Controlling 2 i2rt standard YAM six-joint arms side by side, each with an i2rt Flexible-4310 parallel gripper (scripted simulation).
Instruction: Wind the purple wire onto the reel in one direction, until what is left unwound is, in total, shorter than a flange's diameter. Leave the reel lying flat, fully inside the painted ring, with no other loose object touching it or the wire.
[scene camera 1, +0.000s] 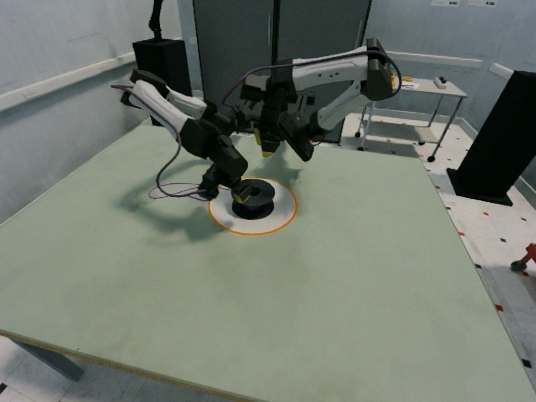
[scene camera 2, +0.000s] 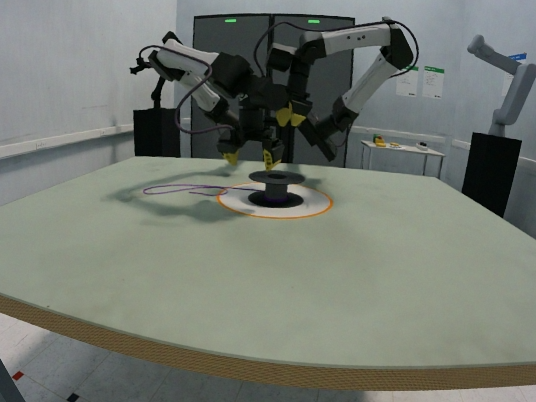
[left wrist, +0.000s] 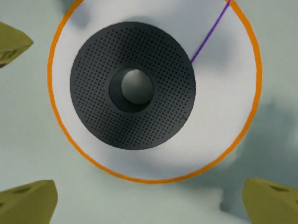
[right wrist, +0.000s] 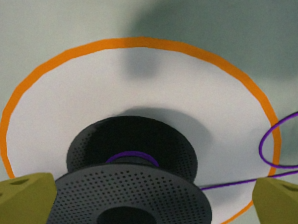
I see my left gripper (scene camera 1: 261, 151), my right gripper (scene camera 2: 250, 168) and a black reel (scene camera 2: 276, 182).
The black reel is seen too in scene camera 1 (scene camera 1: 262, 193), in the left wrist view (left wrist: 101, 63) and in the right wrist view (right wrist: 129, 182). My left gripper shows as well in the left wrist view (left wrist: 149, 187). My right gripper is seen too in the right wrist view (right wrist: 153, 184).
